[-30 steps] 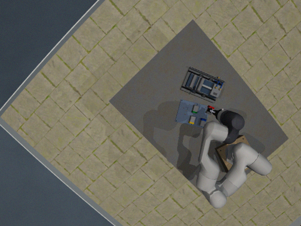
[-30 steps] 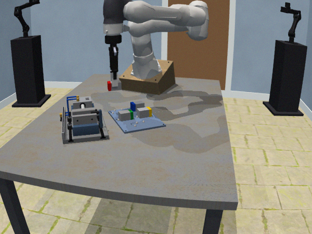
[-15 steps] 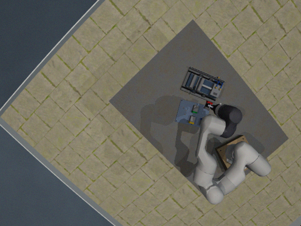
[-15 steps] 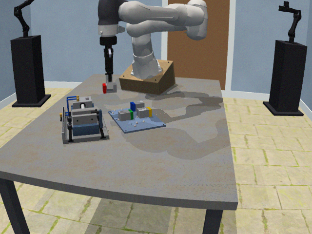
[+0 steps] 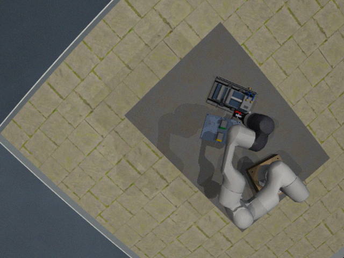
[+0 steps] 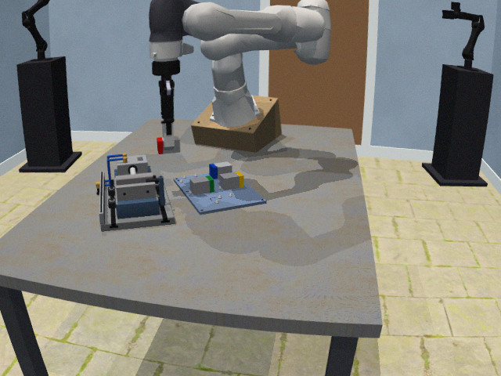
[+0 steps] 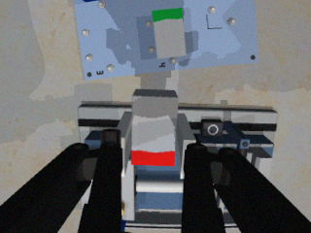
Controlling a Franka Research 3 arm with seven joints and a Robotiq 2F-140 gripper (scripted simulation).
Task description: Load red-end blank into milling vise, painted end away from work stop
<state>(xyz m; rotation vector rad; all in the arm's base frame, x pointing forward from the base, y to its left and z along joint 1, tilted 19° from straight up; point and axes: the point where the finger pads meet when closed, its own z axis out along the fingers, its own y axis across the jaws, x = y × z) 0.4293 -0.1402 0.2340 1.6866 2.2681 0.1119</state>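
The work stop rod is 120 mm ahead of my hand, 90 mm below it and 30 mm to the right of it. Also, from my hand: green blank (160 mm below, 90 mm to the left, 10 mm behind); hosed block (120 mm to the right, 110 mm below, 30 mm behind); red-ended blank (40 mm below).
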